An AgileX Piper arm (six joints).
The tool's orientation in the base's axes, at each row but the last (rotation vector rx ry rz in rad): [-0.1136 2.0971 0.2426]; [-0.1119 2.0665 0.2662]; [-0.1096 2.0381 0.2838]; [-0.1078 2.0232 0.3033]
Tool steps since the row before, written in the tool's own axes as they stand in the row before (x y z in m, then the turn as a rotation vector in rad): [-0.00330 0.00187 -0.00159 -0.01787 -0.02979 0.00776]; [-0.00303 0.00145 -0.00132 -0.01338 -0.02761 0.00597]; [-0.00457 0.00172 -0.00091 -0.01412 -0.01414 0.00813]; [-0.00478 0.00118 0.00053 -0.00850 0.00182 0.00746]
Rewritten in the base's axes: [0.00002 0.00142 0.00386 0.02101 -0.02768 0.00771]; [0.00008 0.00100 0.00347 0.01688 -0.02584 0.00494]; [0.00100 0.00124 0.00470 0.01640 -0.01230 0.00671]; [0.00239 0.00101 0.00422 0.00995 0.00322 0.00466]
